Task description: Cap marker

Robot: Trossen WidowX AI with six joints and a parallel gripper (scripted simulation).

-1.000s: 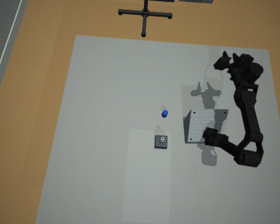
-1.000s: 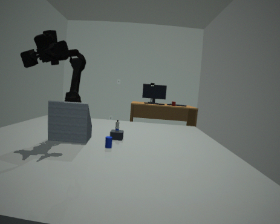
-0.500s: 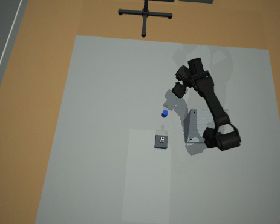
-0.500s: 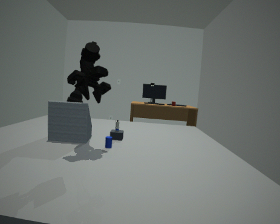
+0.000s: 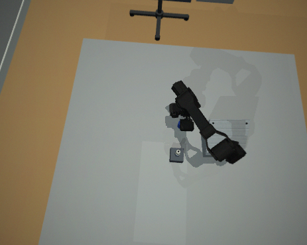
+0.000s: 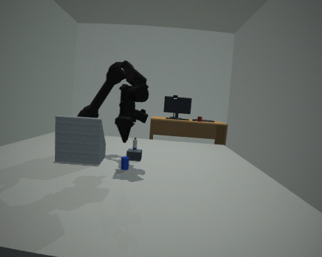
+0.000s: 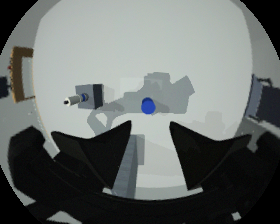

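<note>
My gripper tip is now 9 cm above the blue cap. The rest, counted from my gripper tip: dark holder block (17 cm to the left, 9 cm below).
</note>
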